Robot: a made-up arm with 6 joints.
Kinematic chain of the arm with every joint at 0, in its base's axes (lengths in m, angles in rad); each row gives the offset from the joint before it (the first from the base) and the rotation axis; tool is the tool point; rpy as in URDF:
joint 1: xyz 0 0 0.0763 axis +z
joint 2: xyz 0 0 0 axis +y
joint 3: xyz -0.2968 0 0.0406 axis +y
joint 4: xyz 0.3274 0 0.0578 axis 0.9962 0 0.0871
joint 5: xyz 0 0 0 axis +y
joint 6: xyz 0.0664 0 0.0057 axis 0.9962 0 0.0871
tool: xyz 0 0 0 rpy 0 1.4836 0
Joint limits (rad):
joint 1: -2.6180..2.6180
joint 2: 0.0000..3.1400
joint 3: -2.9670..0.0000
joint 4: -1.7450..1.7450
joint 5: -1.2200..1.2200
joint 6: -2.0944..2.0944
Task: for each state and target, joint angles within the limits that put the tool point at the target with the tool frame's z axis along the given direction. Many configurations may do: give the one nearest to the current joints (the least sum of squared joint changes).
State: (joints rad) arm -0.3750 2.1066 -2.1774 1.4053 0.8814 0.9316
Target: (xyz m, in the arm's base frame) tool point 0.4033 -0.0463 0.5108 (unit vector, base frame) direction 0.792 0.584 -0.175
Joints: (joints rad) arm -0.2387 1.6576 -1.9646 1.0791 1.0286 0.9316
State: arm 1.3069 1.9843 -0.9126 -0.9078 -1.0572 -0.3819
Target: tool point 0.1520 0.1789 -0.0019 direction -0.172 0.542 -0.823
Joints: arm 0.7184 1.7487 -0.3871 -1.6151 -0.5487 -0.3819
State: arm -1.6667 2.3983 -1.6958 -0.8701 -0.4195 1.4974
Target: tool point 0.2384 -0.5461 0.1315 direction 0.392 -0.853 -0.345
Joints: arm -1.1614 2.2780 -1.7308 -0.1844 -0.1095 1.4974
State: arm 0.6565 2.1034 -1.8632 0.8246 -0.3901 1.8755
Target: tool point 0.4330 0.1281 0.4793 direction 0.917 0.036 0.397
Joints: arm 0.3258 1.6750 -1.7608 0.8251 -0.3609 1.8755
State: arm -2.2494 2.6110 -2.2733 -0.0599 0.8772 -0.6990
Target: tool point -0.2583 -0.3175 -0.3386 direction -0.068 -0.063 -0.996
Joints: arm -2.2516 3.1170 -1.6946 -0.0917 0.1444 -0.6990
